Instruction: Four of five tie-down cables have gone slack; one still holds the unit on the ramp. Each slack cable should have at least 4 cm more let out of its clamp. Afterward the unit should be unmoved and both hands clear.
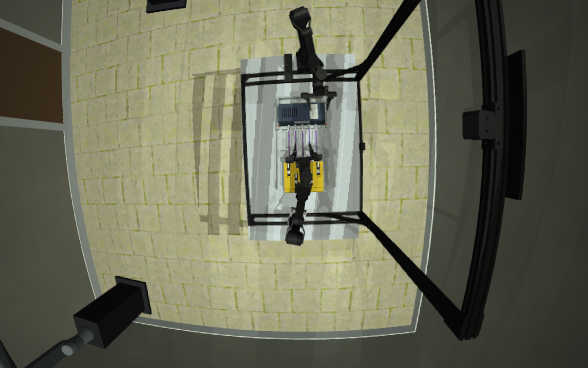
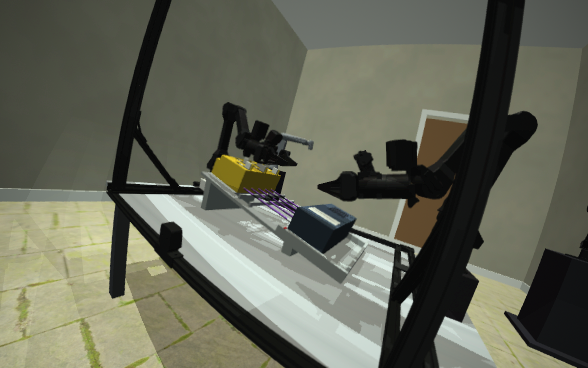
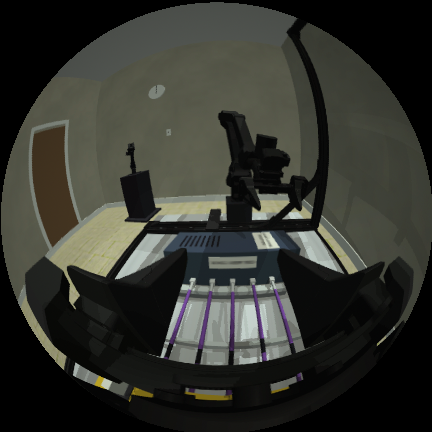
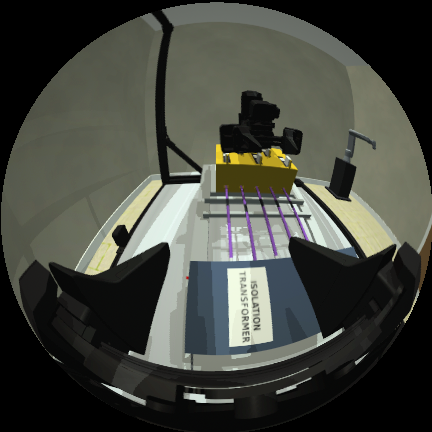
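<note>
The navy transformer unit (image 1: 295,114) (image 2: 315,227) (image 3: 185,257) (image 4: 207,310) sits on the low part of the grey ramp (image 2: 311,260). The yellow clamp block (image 1: 320,183) (image 2: 231,172) (image 4: 255,177) is at the high end, with small levers on top. Five purple cables (image 2: 266,204) (image 3: 232,310) (image 4: 250,230) run between them; I cannot tell which are slack. My left gripper (image 1: 304,149) (image 2: 296,163) (image 3: 233,254) is open and empty, above the cables just ahead of the block, its arm hiding some levers. My right gripper (image 1: 318,101) (image 2: 320,187) (image 4: 231,246) is open and empty, above the unit.
The black frame (image 1: 244,150) (image 2: 220,295) surrounds the table, with uprights at its corners. A small black box (image 2: 171,237) (image 4: 120,235) is fixed on one frame rail. Grey crossbars (image 4: 257,215) lie beneath the cables. A dark pedestal (image 3: 138,195) stands beyond the table.
</note>
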